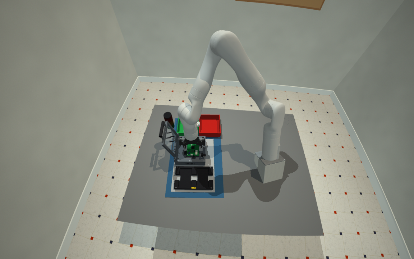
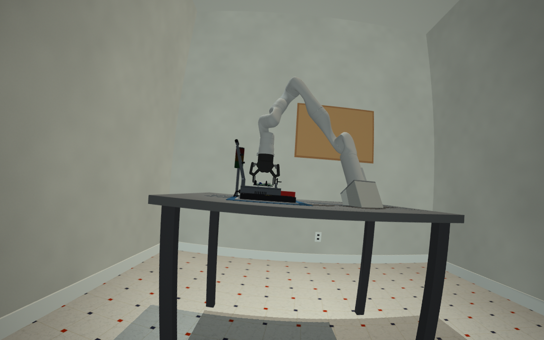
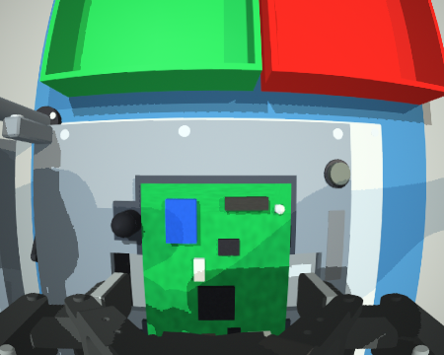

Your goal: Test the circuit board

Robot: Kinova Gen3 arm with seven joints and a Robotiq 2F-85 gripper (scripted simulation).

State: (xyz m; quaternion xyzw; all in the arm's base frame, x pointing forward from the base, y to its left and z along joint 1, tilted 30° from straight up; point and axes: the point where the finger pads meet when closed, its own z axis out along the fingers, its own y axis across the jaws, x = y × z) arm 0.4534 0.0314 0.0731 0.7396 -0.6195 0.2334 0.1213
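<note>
Right now the green circuit board is right at my hand. From my hand the other things lie so: green bin (19 cm to the right, 7 cm ahead, 6 cm below); then red bin (21 cm to the right, 8 cm behind, 6 cm below); then tester lid (12 cm ahead, 11 cm above, 2 cm to the left).
</note>
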